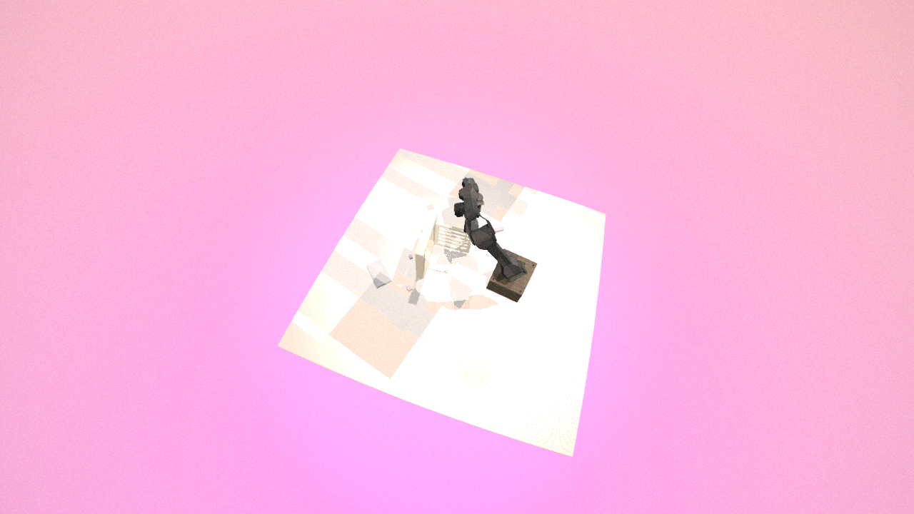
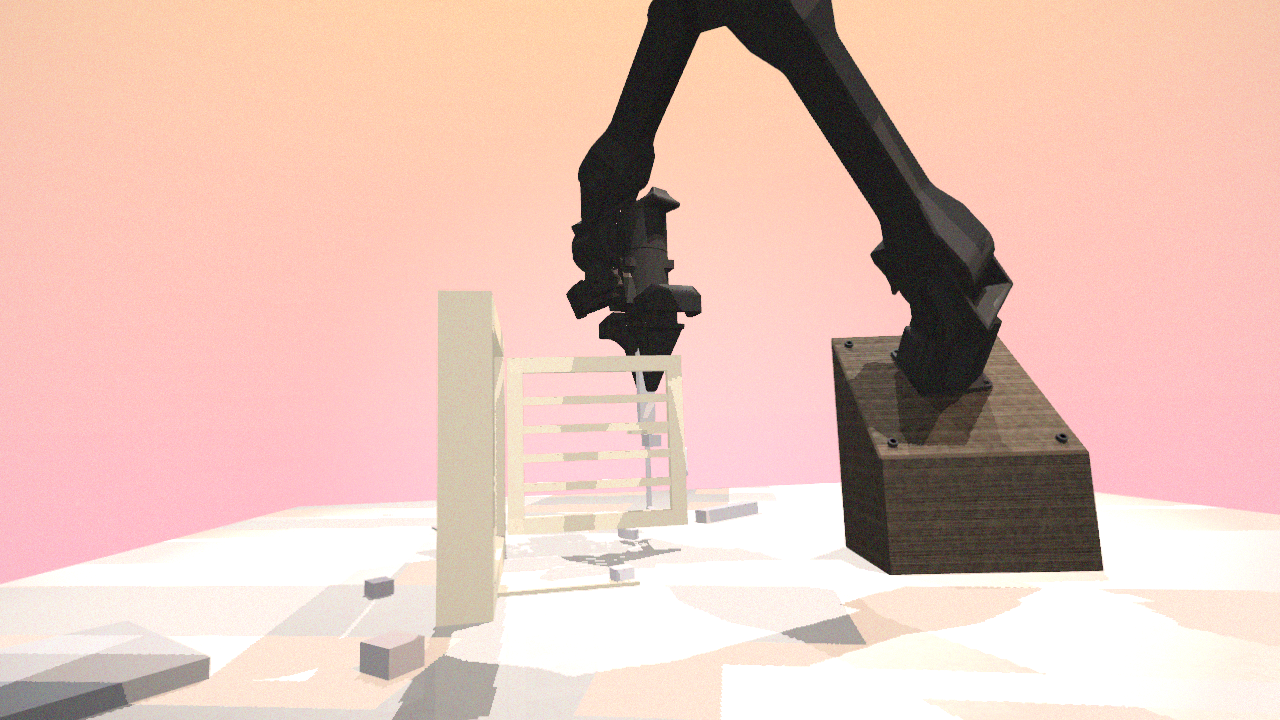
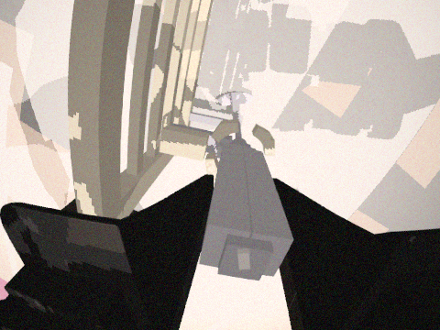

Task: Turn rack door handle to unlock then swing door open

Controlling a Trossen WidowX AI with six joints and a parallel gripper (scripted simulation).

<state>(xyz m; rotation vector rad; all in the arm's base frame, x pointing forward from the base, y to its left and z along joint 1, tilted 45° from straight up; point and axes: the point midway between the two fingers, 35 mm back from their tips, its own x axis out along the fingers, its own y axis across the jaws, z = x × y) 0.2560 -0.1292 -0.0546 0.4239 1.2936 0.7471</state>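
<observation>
My gripper tip is 3 cm above the grey upright handle and 1 cm short of it. The rest, counted from my gripper tip: flat grey slab (32 cm to the left, 32 cm ahead, 15 cm below); grey bar (15 cm below, 13 cm to the right, 11 cm behind).
</observation>
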